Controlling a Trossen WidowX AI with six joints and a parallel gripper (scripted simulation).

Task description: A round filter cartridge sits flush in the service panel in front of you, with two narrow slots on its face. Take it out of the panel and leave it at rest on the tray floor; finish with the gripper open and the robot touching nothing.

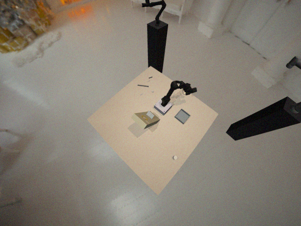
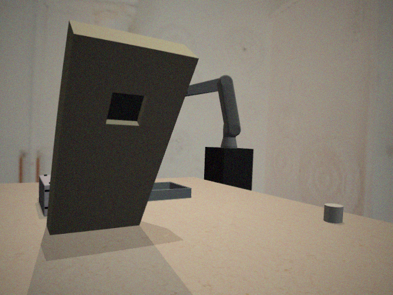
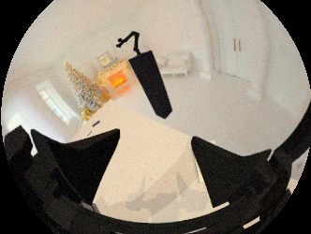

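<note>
The round filter cartridge lies 730 mm ahead of my gripper tip, 20 mm to the left of it and 100 mm above it. The rest, counted from my gripper tip: tan service panel (690 mm ahead, 10 mm to the left, 30 mm above); then grey tray (290 mm ahead, 280 mm to the left, 140 mm below).
</note>
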